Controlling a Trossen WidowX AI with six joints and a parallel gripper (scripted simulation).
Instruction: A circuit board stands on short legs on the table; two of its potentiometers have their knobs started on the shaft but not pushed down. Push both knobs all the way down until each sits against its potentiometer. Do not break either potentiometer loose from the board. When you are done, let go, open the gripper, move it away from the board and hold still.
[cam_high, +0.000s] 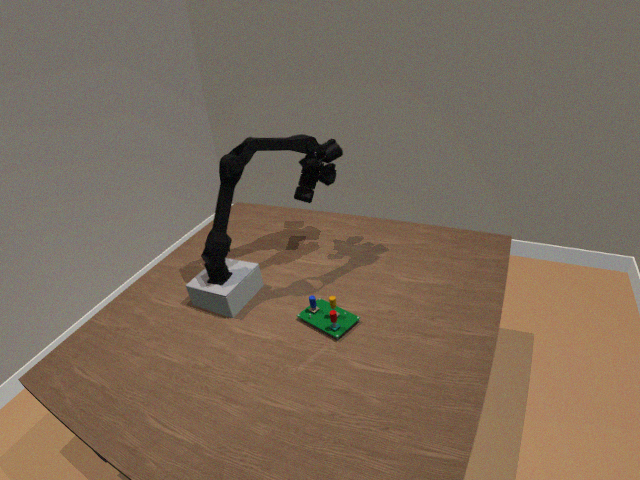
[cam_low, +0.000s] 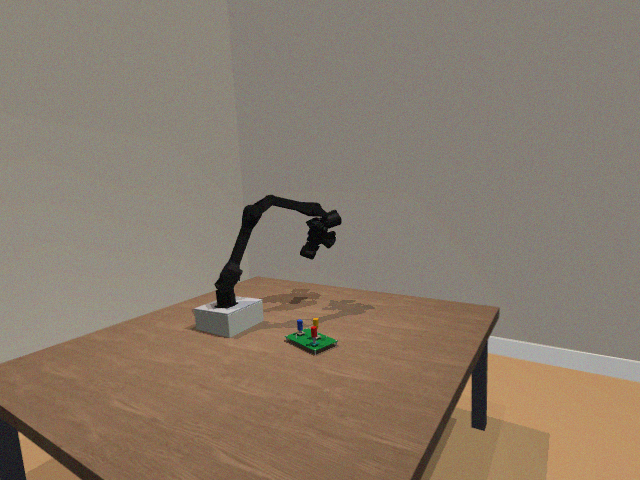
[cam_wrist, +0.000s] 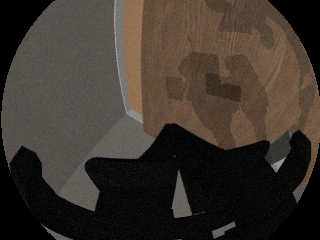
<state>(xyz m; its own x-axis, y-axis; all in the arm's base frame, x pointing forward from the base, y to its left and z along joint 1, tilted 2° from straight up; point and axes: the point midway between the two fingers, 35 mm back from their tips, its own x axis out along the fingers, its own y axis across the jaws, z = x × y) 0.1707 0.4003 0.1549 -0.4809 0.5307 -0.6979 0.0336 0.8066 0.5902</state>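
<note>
My gripper tip is 17 cm short of the blue knob, 42 cm to the left of it and 17 cm above it. Round my gripper tip: orange knob (24 cm ahead, 43 cm to the right, 15 cm below).
</note>
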